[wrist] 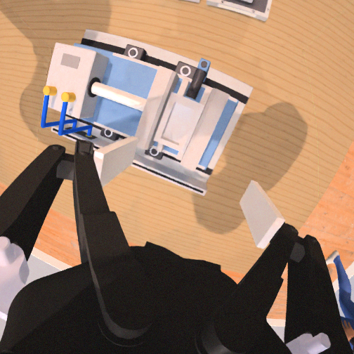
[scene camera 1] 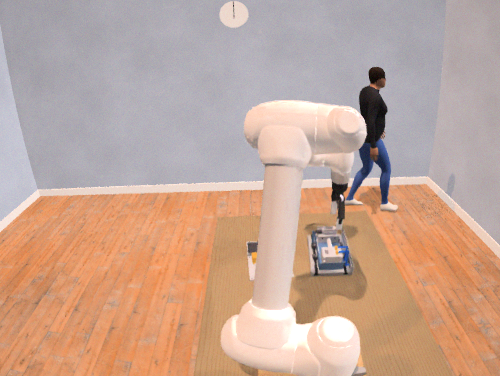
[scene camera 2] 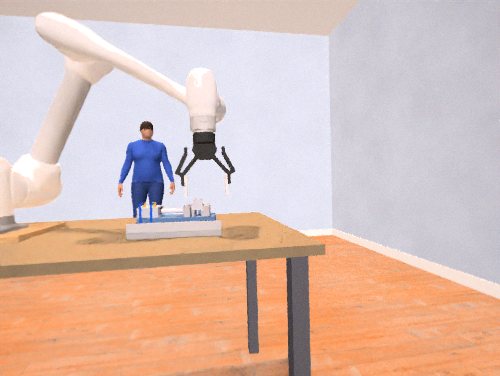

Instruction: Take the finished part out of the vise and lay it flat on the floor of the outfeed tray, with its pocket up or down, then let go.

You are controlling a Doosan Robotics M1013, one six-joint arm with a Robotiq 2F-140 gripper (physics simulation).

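Places are measured from the arm's base along level axes (x ahead, y left, z up), in millimetres.
Pixels of known places: gripper, fingertip midpoint: (scene camera 1: 335,221) (scene camera 2: 206,195).
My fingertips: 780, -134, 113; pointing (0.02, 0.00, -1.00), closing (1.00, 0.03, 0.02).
Observation:
Ahead of a thing's pixels: the offset from my fingertips to its top centre, as dx, dy, dz. Level surfaces: height alone.
The finished part @(-33, +39, -14) (wrist: 181,120) (scene camera 2: 198,204) is a light block between the two pale jaws of the vise @(-102, +39, -30) (wrist: 126,75) (scene camera 2: 175,217) (scene camera 1: 331,256), with its rectangular pocket facing up. My gripper (wrist: 191,171) (scene camera 2: 207,192) (scene camera 1: 339,224) is open and empty. It hangs above the vise's jaw end; in the wrist view its pads stand on the near side of the vise, apart from the part. A white-rimmed tray (wrist: 237,11) with a dark floor shows in part at the top edge of the wrist view, with a light thing in it; I cannot tell whether it is the outfeed tray.
A black cylinder with a blue end (wrist: 198,80) stands by the part's far end. Blue pipes with yellow caps (wrist: 67,97) rise at the vise's actuator block (wrist: 75,75). My arm (scene camera 1: 278,235) hides part of the table @(dz -129) (scene camera 1: 400,325). People stand beyond the table.

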